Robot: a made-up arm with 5 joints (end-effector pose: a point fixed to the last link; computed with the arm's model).
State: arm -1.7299 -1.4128 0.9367 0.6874 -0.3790
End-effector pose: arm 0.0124 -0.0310 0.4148 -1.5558 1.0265 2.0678
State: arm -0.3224 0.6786 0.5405 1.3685 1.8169
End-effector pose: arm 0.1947 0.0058 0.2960 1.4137 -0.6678 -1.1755
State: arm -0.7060 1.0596 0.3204 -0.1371 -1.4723
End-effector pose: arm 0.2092 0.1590 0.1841 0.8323 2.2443 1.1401
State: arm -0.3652 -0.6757 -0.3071 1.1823 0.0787
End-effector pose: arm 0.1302 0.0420 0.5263 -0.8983 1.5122 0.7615
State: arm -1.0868 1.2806 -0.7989 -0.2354 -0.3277
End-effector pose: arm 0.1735 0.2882 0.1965 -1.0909 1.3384 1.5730
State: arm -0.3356 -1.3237 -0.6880 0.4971 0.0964
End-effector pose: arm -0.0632 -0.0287 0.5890 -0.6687 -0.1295 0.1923
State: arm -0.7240 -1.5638 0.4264 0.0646 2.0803
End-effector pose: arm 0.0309 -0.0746 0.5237 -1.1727 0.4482 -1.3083
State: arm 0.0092 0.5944 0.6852 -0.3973 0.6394
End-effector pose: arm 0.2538 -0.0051 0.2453 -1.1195 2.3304 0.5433
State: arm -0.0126 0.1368 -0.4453 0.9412 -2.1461
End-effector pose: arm 0.3387 0.0059 0.4774 1.6360 0.6937 1.1469
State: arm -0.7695 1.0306 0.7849 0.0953 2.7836
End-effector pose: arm 0.1748 0.0655 0.1922 2.1832 0.6528 -0.3007
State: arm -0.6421 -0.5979 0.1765 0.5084 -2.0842
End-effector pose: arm 0.1568 0.0807 0.5466 1.1219 0.8092 2.0252
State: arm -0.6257 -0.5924 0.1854 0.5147 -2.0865
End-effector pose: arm 0.1600 0.0802 0.5441 1.1390 0.8159 1.9977
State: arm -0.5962 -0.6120 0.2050 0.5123 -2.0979
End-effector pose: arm 0.1604 0.0750 0.5437 1.1558 0.7864 1.9771
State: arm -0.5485 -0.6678 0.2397 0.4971 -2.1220
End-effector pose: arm 0.1560 0.0638 0.5459 1.1685 0.7056 1.9673
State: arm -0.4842 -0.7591 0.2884 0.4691 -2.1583
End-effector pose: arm 0.1455 0.0479 0.5496 1.1699 0.5765 1.9683
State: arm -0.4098 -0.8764 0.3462 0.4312 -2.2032
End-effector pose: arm 0.1290 0.0306 0.5527 1.1524 0.4156 1.9783
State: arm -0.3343 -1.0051 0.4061 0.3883 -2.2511
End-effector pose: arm 0.1081 0.0152 0.5534 1.1134 0.2466 1.9945
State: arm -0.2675 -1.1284 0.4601 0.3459 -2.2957
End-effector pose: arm 0.0865 0.0040 0.5516 1.0580 0.0928 2.0149
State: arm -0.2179 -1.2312 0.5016 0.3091 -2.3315
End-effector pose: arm 0.0675 -0.0029 0.5483 0.9979 -0.0288 2.0377
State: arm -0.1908 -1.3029 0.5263 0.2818 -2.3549
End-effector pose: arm 0.0536 -0.0066 0.5454 0.9464 -0.1097 2.0619
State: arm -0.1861 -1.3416 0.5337 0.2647 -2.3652
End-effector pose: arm 0.0451 -0.0085 0.5442 0.9102 -0.1524 2.0867
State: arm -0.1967 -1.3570 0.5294 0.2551 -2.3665
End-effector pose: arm 0.0405 -0.0096 0.5446 0.8875 -0.1696 2.1114
